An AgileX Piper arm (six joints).
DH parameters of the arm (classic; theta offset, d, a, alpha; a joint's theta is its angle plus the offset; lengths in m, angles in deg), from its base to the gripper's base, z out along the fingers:
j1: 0 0.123 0 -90
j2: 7.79 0 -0.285 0
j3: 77.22 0 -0.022 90
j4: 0 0.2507 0 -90
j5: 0 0 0 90
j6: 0 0.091 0 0
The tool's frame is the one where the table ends.
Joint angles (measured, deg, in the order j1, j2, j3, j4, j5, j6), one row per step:
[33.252, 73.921, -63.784, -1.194, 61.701, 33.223]
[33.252, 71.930, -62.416, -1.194, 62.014, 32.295]
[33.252, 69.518, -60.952, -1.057, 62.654, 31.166]
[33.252, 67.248, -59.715, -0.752, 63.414, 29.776]
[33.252, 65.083, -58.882, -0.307, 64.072, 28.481]
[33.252, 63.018, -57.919, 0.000, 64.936, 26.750]
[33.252, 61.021, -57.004, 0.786, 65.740, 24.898]
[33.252, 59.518, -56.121, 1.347, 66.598, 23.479]
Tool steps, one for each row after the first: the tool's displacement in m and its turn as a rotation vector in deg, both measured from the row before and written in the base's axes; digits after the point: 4 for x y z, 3 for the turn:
[-0.0078, -0.0051, 0.0013, -0.147, -0.447, 0.846]
[-0.0096, -0.0061, 0.0020, -0.107, -0.415, 1.012]
[-0.0092, -0.0055, 0.0020, -0.078, -0.354, 1.242]
[-0.0085, -0.0048, 0.0033, 0.288, -0.604, 1.159]
[-0.0084, -0.0050, 0.0018, -0.223, -0.426, 1.565]
[-0.0085, -0.0042, 0.0015, 0.159, -0.242, 1.689]
[-0.0068, -0.0035, -0.0002, -0.152, 0.156, 1.313]

